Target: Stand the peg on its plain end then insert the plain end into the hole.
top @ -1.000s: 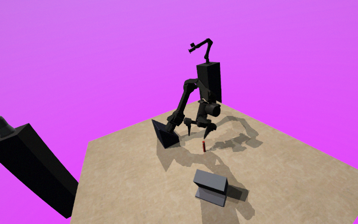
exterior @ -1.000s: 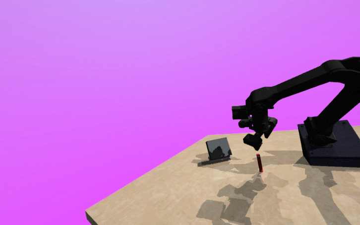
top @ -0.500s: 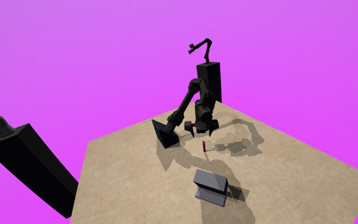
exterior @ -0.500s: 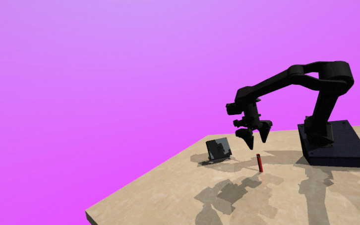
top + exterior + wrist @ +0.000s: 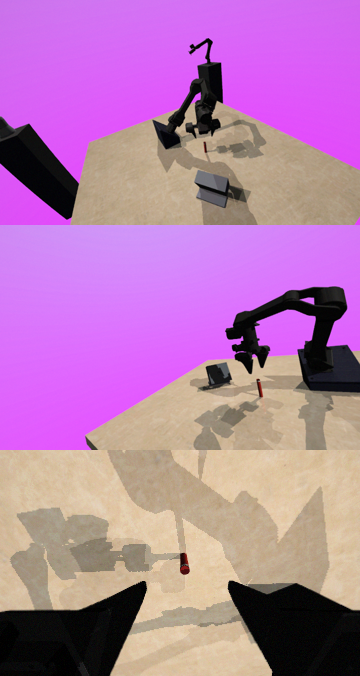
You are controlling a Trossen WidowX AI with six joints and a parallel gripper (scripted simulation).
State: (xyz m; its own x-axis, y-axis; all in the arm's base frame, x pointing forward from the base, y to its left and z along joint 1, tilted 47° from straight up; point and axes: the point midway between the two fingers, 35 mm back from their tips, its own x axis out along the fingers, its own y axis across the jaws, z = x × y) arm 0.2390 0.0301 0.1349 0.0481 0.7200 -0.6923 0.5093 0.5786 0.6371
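Now: gripper tip 60 mm above the red peg. From my gripper tip the other things lie so: grey sloped panel 220 mm ahead, 130 mm to the right, 50 mm below.
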